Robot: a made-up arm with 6 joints. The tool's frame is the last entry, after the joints. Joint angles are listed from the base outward. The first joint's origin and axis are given. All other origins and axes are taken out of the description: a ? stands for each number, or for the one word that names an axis. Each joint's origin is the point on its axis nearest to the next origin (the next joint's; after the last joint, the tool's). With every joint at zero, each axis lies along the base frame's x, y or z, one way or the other. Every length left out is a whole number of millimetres.
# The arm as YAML. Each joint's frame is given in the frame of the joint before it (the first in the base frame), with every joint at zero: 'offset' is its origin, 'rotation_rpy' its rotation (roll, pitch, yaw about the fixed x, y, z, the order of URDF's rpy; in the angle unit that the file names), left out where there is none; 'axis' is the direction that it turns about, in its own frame. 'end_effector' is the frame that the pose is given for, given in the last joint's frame.
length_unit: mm
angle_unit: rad
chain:
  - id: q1
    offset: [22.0, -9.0, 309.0]
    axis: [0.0, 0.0, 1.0]
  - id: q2
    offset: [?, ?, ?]
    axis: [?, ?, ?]
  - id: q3
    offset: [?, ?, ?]
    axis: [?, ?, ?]
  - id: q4
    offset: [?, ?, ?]
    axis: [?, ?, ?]
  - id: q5
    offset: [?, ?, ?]
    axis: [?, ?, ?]
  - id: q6
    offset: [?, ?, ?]
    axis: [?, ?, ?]
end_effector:
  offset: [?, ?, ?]
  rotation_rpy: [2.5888, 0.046, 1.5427]
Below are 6 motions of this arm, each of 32 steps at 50 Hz.
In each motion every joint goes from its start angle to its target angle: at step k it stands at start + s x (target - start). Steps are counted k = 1, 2, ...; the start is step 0. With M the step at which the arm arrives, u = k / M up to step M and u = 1 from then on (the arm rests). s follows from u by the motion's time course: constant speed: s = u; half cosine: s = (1 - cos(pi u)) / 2; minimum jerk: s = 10 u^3 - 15 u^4 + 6 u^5.
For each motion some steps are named. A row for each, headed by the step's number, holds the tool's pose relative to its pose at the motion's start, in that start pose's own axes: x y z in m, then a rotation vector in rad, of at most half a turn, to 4 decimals.
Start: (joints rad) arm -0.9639 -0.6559 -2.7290 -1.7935 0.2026 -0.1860
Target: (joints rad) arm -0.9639 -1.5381 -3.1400 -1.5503 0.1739 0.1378
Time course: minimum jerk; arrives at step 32
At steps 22, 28, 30, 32:
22: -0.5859 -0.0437 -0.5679 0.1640 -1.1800 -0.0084
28: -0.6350 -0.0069 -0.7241 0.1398 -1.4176 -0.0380
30: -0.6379 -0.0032 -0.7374 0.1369 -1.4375 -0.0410
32: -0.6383 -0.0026 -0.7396 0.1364 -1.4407 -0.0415

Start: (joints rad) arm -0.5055 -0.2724 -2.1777 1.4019 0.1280 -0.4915
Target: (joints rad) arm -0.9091 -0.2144 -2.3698 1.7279 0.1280 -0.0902
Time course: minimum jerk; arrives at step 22
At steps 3, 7, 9, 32:
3: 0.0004 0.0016 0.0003 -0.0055 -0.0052 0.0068
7: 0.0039 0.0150 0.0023 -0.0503 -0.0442 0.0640
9: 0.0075 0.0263 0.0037 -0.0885 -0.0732 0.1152
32: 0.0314 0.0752 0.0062 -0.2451 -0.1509 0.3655

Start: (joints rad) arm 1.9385 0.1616 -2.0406 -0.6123 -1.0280 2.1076
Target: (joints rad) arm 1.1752 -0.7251 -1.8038 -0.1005 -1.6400 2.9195
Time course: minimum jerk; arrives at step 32
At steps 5, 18, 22, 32:
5: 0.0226 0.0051 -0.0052 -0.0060 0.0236 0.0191
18: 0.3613 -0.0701 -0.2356 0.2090 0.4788 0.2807
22: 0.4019 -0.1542 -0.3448 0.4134 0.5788 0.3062
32: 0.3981 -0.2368 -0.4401 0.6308 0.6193 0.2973

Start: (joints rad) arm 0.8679 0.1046 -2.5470 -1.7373 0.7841 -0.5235
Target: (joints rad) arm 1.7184 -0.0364 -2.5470 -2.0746 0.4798 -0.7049
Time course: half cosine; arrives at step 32
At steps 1, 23, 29, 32:
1: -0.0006 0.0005 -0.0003 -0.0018 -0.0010 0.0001
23: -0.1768 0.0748 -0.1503 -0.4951 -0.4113 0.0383
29: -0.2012 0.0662 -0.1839 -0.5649 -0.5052 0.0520
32: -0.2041 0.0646 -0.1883 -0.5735 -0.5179 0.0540

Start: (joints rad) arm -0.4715 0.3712 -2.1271 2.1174 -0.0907 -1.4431
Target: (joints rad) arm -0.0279 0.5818 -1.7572 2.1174 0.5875 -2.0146
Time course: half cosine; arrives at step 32
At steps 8, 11, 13, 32:
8: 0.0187 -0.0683 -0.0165 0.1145 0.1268 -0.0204
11: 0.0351 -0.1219 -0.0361 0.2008 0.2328 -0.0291
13: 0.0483 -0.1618 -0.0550 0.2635 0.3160 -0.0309
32: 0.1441 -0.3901 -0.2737 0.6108 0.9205 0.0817

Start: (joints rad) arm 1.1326 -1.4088 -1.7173 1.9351 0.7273 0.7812
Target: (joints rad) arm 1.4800 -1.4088 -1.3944 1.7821 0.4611 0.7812
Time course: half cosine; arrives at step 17
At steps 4, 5, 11, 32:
4: 0.0106 0.0374 -0.0055 -0.0409 -0.0035 0.0534
5: 0.0150 0.0569 -0.0084 -0.0622 -0.0066 0.0806
11: 0.0248 0.2034 -0.0288 -0.2227 -0.0559 0.2708
32: 0.0146 0.2759 -0.0388 -0.3037 -0.0993 0.3561

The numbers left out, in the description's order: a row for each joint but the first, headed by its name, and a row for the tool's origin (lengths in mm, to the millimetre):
q2: xyz -29.0 -39.0 0.0, axis 0.0 1.0 0.0
q3: xyz 65.0 0.0 474.0, axis 0.0 1.0 0.0
q4: xyz 65.0 0.0 -268.0, axis 0.0 0.0 -1.0
q5: xyz -7.0 -50.0 0.0, axis 0.0 1.0 0.0
q6: xyz 155.0 0.0 -163.0, axis 0.0 0.0 -1.0
tool: xyz -23.0 7.0 0.0

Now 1 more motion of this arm.
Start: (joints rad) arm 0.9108 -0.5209 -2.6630 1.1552 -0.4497 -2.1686
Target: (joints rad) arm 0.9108 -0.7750 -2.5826 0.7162 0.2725 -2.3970
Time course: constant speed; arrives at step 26
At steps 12, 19, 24, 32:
12: -0.0553 0.0647 0.0849 -0.2843 0.2812 -0.1406
19: -0.0806 0.1079 0.1207 -0.4300 0.4539 -0.2392
24: -0.0954 0.1387 0.1394 -0.5235 0.5813 -0.3141
32: -0.1006 0.1508 0.1452 -0.5584 0.6333 -0.3446

